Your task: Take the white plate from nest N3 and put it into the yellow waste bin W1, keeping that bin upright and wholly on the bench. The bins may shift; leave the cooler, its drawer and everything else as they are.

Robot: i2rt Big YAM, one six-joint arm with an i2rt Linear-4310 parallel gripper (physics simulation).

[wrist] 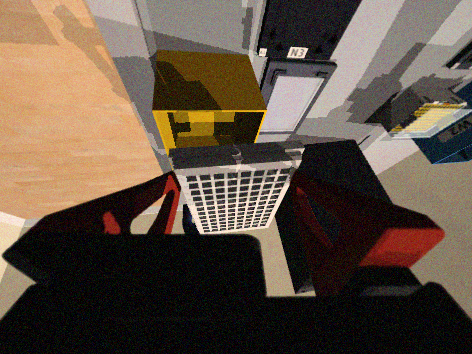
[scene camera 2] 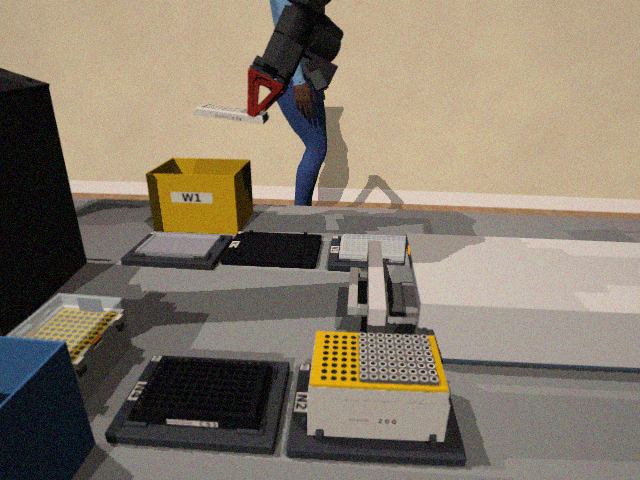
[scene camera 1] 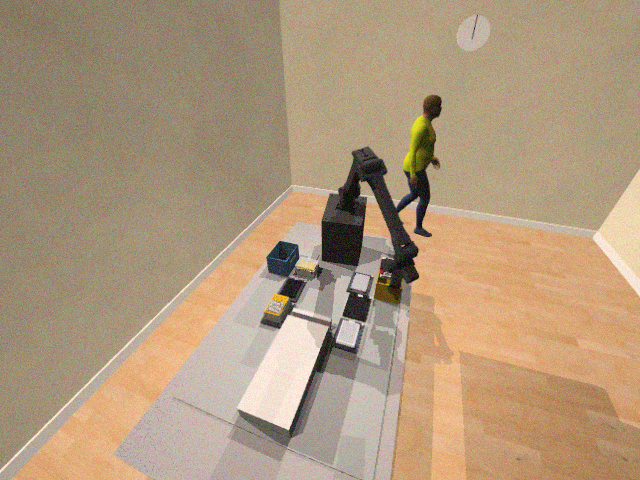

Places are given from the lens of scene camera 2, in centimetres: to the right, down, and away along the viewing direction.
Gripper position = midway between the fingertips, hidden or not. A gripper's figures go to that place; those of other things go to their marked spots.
my gripper (scene camera 2: 253, 115): -13, -24, 85
white cooler (scene camera 2: 519, 301): 23, 7, 50
blue bin (scene camera 2: 51, 424): -22, 15, 36
The marked spots on the white cooler and the blue bin are 48 cm apart.
